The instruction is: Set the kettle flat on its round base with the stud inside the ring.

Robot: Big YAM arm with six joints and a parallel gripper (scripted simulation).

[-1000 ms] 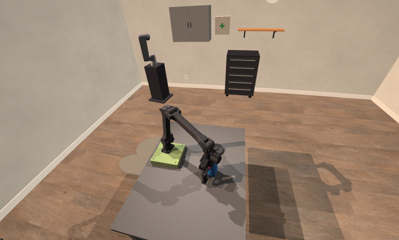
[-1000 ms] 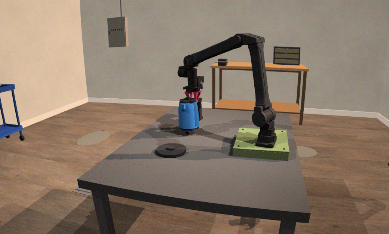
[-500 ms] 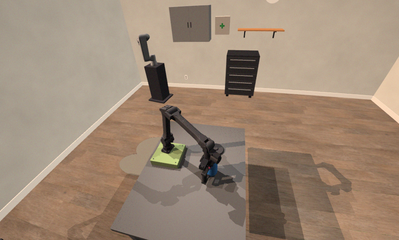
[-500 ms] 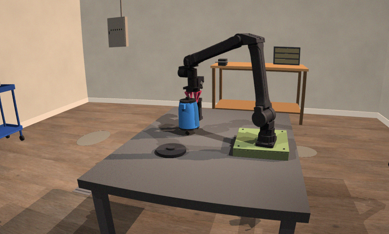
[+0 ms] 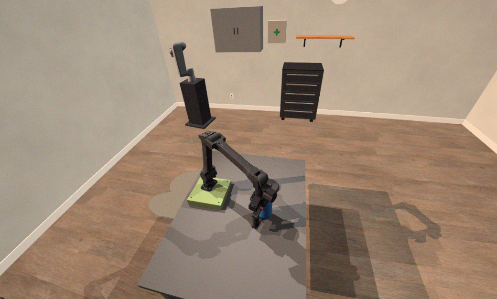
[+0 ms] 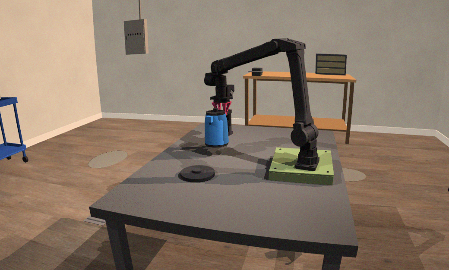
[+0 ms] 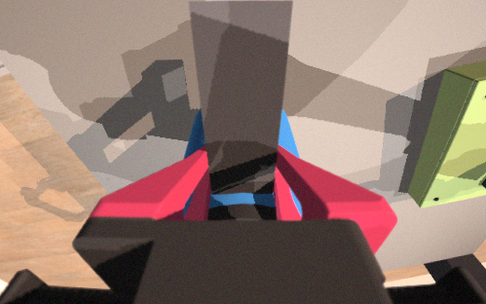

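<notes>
My gripper is now 50 mm above the blue kettle and 30 mm to the right of it. Round my hand: round black base 340 mm to the left, 180 mm below, 50 mm behind.
</notes>
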